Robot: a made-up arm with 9 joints. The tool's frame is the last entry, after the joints.
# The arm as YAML. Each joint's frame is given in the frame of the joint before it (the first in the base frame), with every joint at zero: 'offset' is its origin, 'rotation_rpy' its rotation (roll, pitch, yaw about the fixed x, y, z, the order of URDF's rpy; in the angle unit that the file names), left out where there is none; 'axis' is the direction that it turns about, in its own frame. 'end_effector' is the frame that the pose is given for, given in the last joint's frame.
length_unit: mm
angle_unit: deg
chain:
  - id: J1
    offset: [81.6, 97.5, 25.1]
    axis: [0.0, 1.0, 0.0]
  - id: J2
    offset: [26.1, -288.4, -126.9]
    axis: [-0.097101, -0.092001, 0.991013]
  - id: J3
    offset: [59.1, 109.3, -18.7]
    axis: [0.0, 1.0, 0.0]
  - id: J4
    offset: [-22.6, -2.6, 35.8]
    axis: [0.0, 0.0, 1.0]
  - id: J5
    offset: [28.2, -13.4, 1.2]
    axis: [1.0, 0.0, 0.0]
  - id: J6
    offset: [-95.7, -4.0, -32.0]
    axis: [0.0, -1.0, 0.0]
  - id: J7
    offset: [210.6, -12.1, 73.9]
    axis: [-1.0, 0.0, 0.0]
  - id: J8
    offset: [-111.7, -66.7, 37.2]
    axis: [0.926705, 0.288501, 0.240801]
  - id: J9
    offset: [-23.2, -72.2, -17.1]
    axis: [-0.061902, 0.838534, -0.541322]
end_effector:
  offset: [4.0, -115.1, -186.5]
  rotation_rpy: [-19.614, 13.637, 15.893]
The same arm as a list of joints. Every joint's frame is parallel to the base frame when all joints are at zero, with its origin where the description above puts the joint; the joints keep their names.
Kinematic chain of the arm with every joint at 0, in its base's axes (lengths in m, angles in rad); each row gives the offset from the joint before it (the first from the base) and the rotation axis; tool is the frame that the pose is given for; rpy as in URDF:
J1: xyz 0.0816 0.0975 0.0251 axis +y
J2: xyz 0.0261 -0.2884 -0.1269 axis -0.097101 -0.092001 0.991013
J3: xyz 0.0591 0.1093 -0.0187 axis +y
J4: xyz -0.0226 -0.0026 0.0358 axis +z
J5: xyz 0.0282 -0.0134 0.0012 axis +x
J6: xyz -0.0957 -0.0040 -0.0320 axis -y
J7: xyz 0.2106 -0.0121 0.0739 axis -x
J8: xyz -0.1117 -0.0667 0.0372 axis 0.926705 0.288501 0.240801
J9: xyz -0.0232 -0.0722 -0.0171 axis -0.061902 0.838534 -0.541322
tool: xyz 0.0040 -0.1151 -0.1865 rpy -0.3423 0.2380 0.2774

